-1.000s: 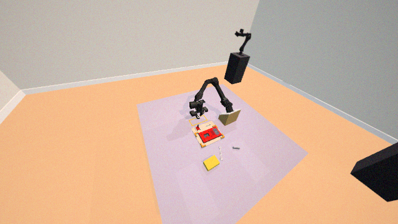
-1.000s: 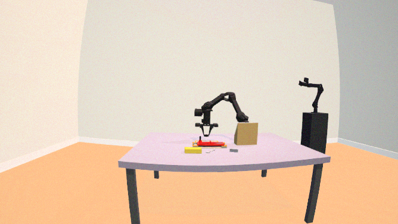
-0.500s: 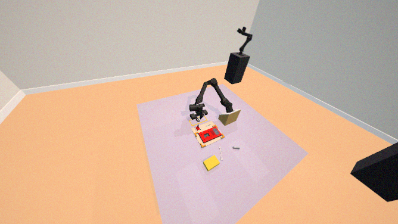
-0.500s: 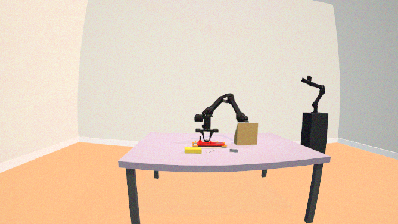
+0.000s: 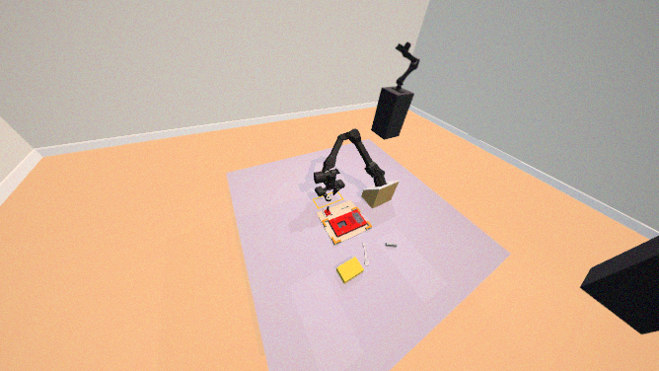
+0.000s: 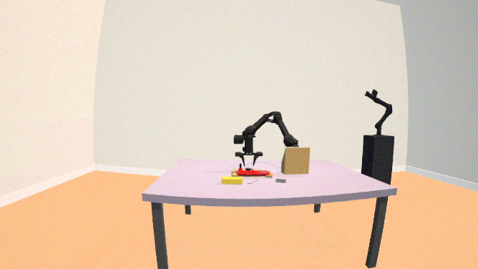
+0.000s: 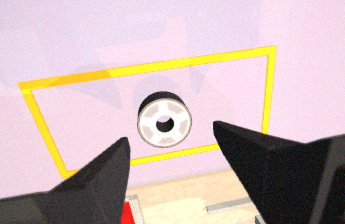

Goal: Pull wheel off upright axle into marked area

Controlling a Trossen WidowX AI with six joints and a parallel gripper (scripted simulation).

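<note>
Right now my gripper tip is 2 cm above the dark wheel. Also, from my gripper tip: yellow block: 43 cm to the left, 13 cm ahead, 1 cm below; grey piece: 43 cm to the left, 15 cm behind, 2 cm below.
</note>
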